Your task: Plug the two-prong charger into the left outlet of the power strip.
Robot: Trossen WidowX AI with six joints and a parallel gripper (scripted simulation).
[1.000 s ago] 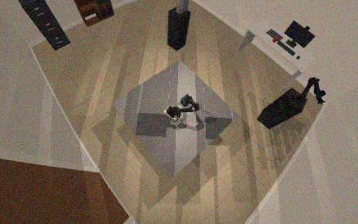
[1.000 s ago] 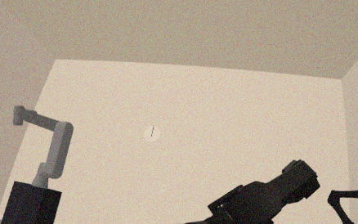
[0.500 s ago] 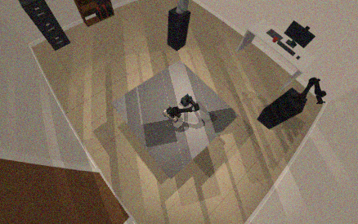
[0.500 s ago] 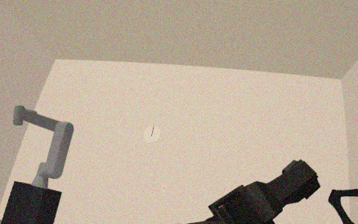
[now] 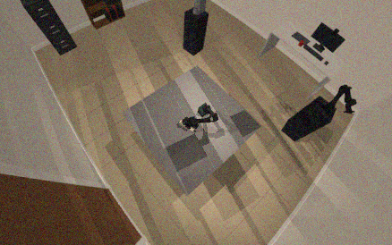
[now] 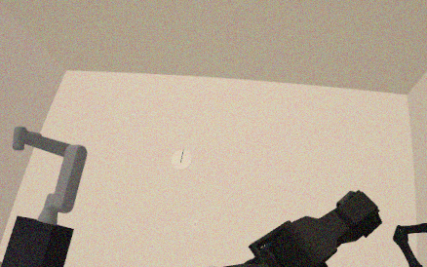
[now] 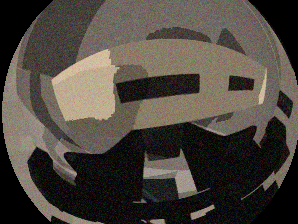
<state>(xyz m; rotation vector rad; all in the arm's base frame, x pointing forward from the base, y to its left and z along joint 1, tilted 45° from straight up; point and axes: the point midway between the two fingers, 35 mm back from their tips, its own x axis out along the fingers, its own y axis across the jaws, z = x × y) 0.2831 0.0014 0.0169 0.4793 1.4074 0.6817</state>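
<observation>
The dark two-prong charger is 2 cm ahead of my gripper tip and 1 cm above it.
</observation>
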